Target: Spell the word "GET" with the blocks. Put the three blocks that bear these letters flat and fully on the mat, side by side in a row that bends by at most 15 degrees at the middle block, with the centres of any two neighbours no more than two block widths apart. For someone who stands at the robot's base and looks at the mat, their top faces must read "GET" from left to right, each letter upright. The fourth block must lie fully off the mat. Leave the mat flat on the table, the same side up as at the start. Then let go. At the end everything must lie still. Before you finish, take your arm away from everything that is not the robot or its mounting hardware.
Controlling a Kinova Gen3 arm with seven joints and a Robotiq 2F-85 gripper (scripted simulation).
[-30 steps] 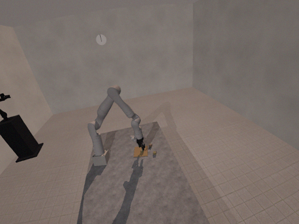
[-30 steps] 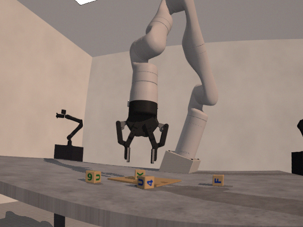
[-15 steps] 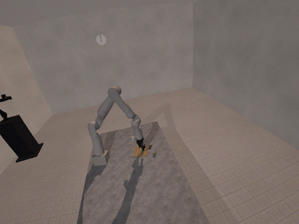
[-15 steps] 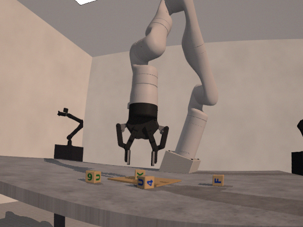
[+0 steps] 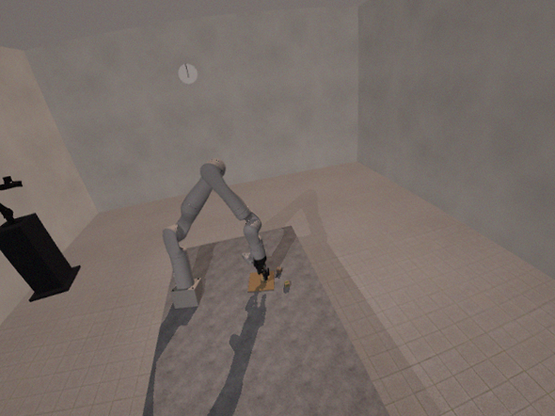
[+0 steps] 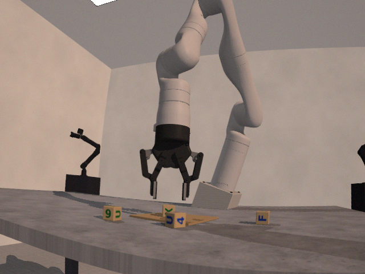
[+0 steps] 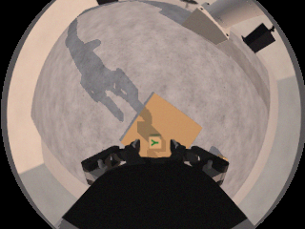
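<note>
My hand is 50 mm above the mat, 10 mm to the right of it and 10 mm past it. Round my hand: E block 100 mm ahead, 80 mm to the right, 40 mm below; then F block 190 mm to the left, 40 mm below, 20 mm ahead.
</note>
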